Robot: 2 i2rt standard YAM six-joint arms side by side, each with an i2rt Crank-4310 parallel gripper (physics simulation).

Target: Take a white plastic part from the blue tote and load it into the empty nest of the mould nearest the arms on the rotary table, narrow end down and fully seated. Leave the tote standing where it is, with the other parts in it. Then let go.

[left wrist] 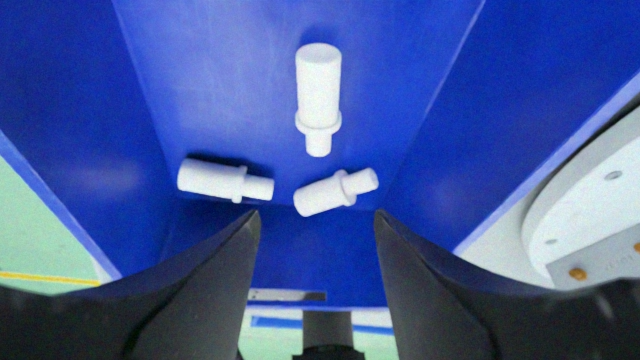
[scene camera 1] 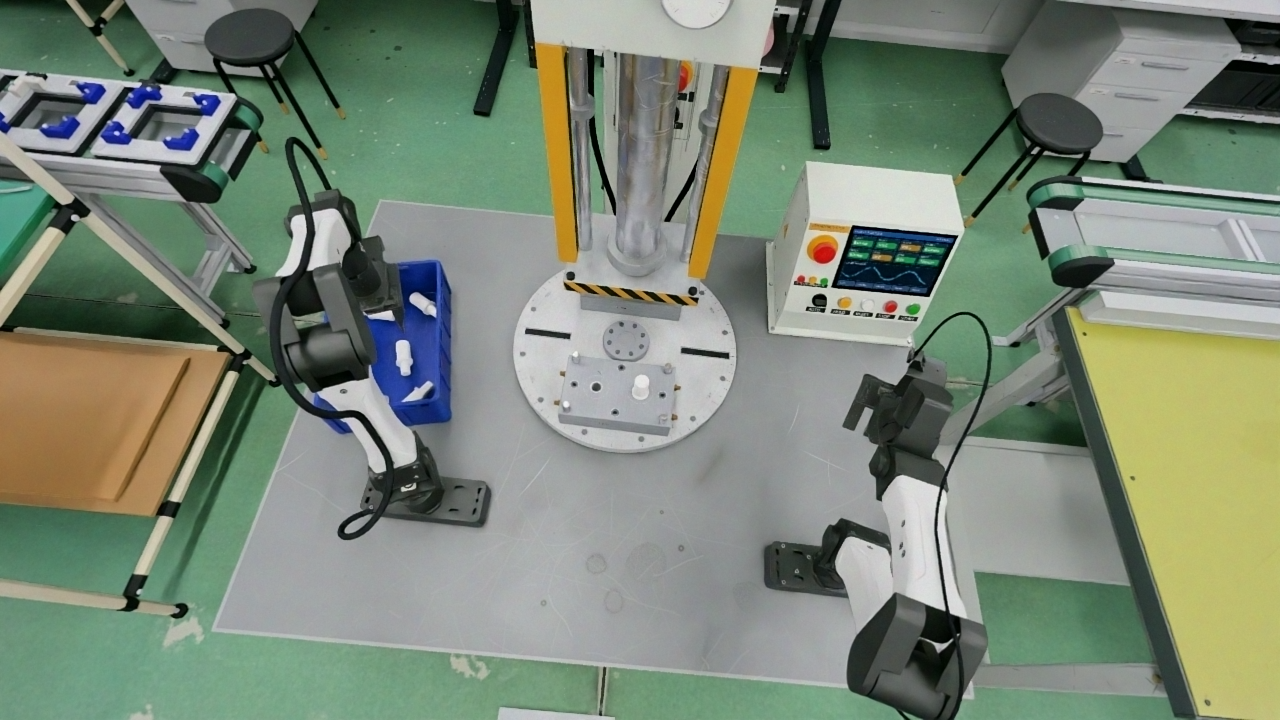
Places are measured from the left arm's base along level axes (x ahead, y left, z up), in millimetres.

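Pixels of known places: left gripper, fingertip midpoint: (left wrist: 317,214) (scene camera 1: 388,335); left arm's base, link origin: (scene camera 1: 425,496); right arm's base, link origin: (scene camera 1: 829,570).
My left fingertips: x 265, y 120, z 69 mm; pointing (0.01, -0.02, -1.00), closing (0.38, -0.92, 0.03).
Observation:
For each thing: its top centre in the pictures, then the offset to it from my left fingertips. "spot": a spot on its surface instead. Level surfaces: height alone.
- blue tote, top centre: (left wrist: 290,195) (scene camera 1: 381,330) dz -1, dx +8, dy +16 mm
- upright-looking part, surface spot: (left wrist: 318,90) spot: dz -72, dx +17, dy +4 mm
- grey mould, surface spot: (scene camera 1: 617,416) spot: dz -21, dx -101, dy -428 mm
- white part, top centre: (scene camera 1: 641,381) dz +26, dx -50, dy -464 mm
- round rotary table, surface spot: (left wrist: 575,195) spot: dz -69, dx -1, dy -229 mm
- white control box, top centre: (scene camera 1: 885,210) dz +159, dx +276, dy -868 mm
- yellow-topped table, surface height: dz -51 mm
White plastic parts lie on their sides in the blue tote (scene camera 1: 438,410) (left wrist: 505,115). One (scene camera 1: 403,357) is near the middle, one (scene camera 1: 418,392) near the front and one (scene camera 1: 422,304) toward the back; another (scene camera 1: 382,315) is partly hidden by the left gripper. The left wrist view shows an upright-looking part (left wrist: 318,90) and two slanted ones (left wrist: 225,181) (left wrist: 335,192). My left gripper (scene camera 1: 399,325) (left wrist: 317,214) is open and empty above the tote. The grey mould (scene camera 1: 617,416) has an empty nest (scene camera 1: 596,386) at left and a white part (scene camera 1: 640,386) at right. My right gripper (scene camera 1: 861,419) is open, away from the mould.
The mould sits on the front of the round rotary table (scene camera 1: 546,358) (left wrist: 575,195). The press column (scene camera 1: 640,152) with yellow guards stands behind it. A white control box (scene camera 1: 872,192) stands at the back right. Conveyors stand at both sides, and a yellow-topped table (scene camera 1: 1190,465) at the right.

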